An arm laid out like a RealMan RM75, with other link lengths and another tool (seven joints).
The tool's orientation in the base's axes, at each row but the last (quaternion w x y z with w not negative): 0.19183, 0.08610, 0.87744, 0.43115; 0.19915, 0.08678, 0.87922, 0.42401; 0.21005, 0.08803, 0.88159, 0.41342; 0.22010, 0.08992, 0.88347, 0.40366; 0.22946, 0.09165, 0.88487, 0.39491; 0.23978, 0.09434, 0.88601, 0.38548; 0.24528, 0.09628, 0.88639, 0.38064; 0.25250, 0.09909, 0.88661, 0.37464
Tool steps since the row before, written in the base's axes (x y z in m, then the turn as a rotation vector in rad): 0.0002, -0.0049, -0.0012, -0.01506, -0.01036, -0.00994; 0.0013, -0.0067, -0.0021, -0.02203, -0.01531, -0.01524; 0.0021, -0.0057, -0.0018, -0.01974, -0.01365, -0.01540; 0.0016, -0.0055, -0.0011, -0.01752, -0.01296, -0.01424; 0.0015, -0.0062, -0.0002, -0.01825, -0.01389, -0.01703; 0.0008, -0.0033, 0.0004, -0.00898, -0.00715, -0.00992; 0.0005, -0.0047, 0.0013, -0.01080, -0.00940, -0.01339; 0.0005, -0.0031, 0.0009, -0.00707, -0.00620, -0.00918
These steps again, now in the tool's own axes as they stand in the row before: -0.0014, -0.0040, -0.0028, 0.01306, -0.01399, -0.00817; -0.0028, -0.0058, -0.0030, 0.01924, -0.02111, -0.01167; -0.0032, -0.0051, -0.0020, 0.01779, -0.02020, -0.00942; -0.0029, -0.0045, -0.0023, 0.01568, -0.01892, -0.00860; -0.0034, -0.0043, -0.0032, 0.01693, -0.02160, -0.00793; -0.0020, -0.0020, -0.0019, 0.00876, -0.01196, -0.00320; -0.0026, -0.0023, -0.0035, 0.01078, -0.01600, -0.00349; -0.0019, -0.0015, -0.0022, 0.00720, -0.01080, -0.00207
